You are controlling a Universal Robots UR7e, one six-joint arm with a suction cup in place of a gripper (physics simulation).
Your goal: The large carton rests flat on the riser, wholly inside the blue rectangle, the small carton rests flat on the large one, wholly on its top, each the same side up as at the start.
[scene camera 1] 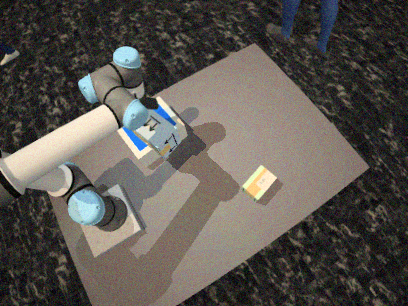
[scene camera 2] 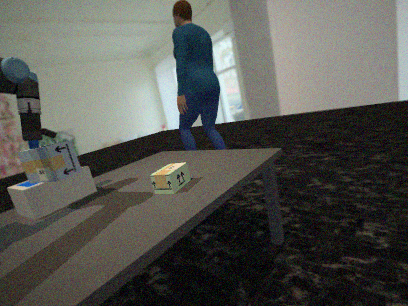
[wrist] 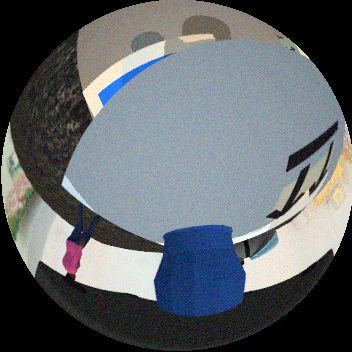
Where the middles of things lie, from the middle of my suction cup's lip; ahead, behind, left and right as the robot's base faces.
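From my suction cup: large carton [scene camera 1: 161, 136], 60 mm to the right, 30 mm ahead, 80 mm below; white riser [scene camera 2: 33, 200], 20 mm to the left, 10 mm ahead, 200 mm below; small carton [scene camera 2: 168, 180], 380 mm to the right, 370 mm ahead, 220 mm below.
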